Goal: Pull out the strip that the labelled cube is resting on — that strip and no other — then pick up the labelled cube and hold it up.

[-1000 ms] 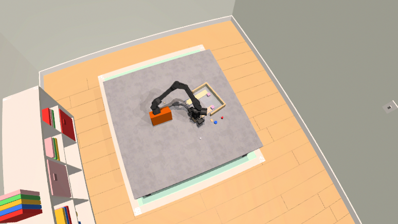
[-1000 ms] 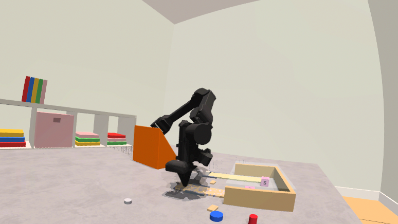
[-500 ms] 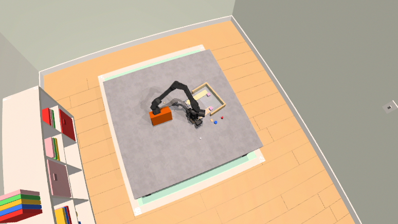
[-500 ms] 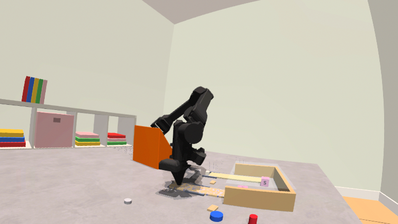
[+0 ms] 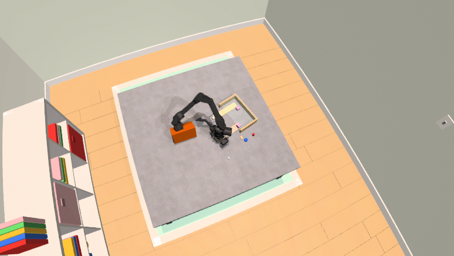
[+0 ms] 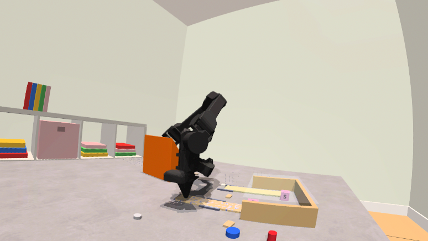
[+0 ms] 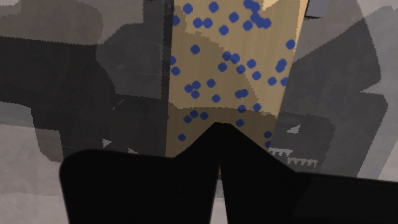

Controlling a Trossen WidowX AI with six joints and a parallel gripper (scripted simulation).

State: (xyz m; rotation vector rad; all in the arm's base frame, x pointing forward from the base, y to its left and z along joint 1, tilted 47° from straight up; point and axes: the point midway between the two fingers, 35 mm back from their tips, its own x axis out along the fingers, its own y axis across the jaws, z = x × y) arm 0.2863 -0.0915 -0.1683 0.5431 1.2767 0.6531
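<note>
Now: gripper tip 180 mm short of the tan tile and 80 mm to the left of it. Round my gripper tip: red cylinder (280 mm ahead, 110 mm to the right, 10 mm above); blue disc (200 mm ahead, 120 mm to the right).
</note>
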